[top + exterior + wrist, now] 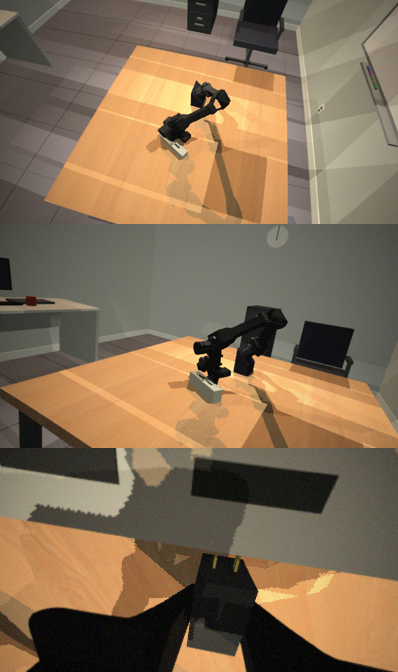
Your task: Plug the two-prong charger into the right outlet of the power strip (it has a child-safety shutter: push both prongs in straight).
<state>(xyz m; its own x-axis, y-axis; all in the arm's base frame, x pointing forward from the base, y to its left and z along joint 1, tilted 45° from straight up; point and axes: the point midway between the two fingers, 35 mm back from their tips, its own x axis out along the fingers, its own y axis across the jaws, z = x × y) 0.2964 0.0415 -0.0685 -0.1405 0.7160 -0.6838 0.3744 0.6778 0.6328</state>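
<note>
My gripper tip is 20 mm short of the black two-prong charger, 10 mm to the left of it and 10 mm below it.
</note>
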